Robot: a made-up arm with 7 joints.
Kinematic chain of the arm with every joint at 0, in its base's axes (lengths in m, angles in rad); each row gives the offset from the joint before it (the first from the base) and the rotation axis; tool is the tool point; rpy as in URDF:
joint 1: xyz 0 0 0.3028 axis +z
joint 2: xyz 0 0 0 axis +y
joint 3: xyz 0 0 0.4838 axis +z
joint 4: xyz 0.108 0 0 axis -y
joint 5: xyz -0.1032 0 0.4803 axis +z
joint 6: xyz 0 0 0 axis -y
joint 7: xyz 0.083 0 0 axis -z
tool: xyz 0 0 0 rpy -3.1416 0 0
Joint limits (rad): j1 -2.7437..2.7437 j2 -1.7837..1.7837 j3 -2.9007..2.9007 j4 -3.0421..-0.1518 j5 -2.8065..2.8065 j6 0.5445..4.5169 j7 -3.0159..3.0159
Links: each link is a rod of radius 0.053 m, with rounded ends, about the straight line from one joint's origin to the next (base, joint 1, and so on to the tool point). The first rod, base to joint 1, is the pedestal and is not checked.
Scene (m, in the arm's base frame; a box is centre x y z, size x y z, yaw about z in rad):
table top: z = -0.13
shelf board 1: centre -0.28 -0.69 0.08 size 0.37 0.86 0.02 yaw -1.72
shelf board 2: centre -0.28 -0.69 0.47 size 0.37 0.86 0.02 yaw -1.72
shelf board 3: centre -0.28 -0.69 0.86 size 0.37 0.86 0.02 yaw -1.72
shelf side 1: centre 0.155 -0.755 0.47 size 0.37 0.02 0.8 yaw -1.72
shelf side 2: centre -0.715 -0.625 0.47 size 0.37 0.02 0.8 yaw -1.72
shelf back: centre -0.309 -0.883 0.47 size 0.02 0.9 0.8 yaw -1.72
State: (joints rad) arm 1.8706 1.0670 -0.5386 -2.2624 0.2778 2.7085 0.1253
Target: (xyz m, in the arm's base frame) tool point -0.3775 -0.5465 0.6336
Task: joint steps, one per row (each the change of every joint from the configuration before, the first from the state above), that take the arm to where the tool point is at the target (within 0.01 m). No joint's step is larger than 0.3 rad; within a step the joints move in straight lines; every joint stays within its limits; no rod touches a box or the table.
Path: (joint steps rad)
1: 0.1247 -0.1188 0.2903 0.0223 -0.0289 -0.0403 0.0000
2: 0.1248 -0.1188 0.2902 0.0223 -0.0288 -0.0402 0.0000
3: 0.1247 -0.1187 0.2903 0.0223 -0.0289 -0.0403 0.0000
4: 0.1247 -0.1188 0.2902 0.0223 -0.0289 -0.0402 0.0000
5: 0.1247 -0.1188 0.2903 0.0223 -0.0288 -0.0403 0.0000
6: 0.1248 -0.1188 0.2903 0.0223 -0.0289 -0.0402 0.0000
7: 0.1247 -0.1188 0.2902 0.0223 -0.0289 -0.0403 0.0000

